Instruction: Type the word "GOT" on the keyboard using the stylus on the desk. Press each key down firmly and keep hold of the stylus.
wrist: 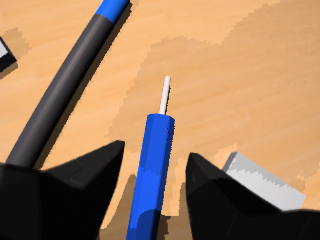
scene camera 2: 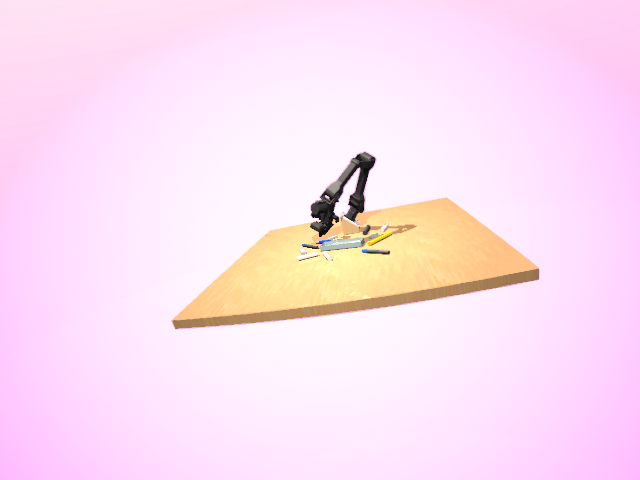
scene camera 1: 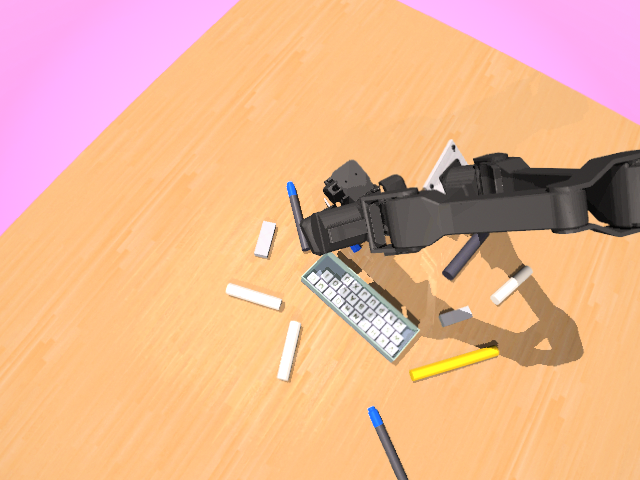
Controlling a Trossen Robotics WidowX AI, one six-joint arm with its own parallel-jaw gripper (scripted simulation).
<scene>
In view: the gripper (scene camera 1: 339, 213), a yellow stick (scene camera 1: 441, 366), a dark cylinder (scene camera 1: 476, 240) and a pale cylinder (scene camera 1: 288, 352).
The gripper is seen too in the wrist view (wrist: 155, 155). The wrist view does not show the yellow stick: it is out of frame. The wrist view misses the dark cylinder: it is out of frame.
</scene>
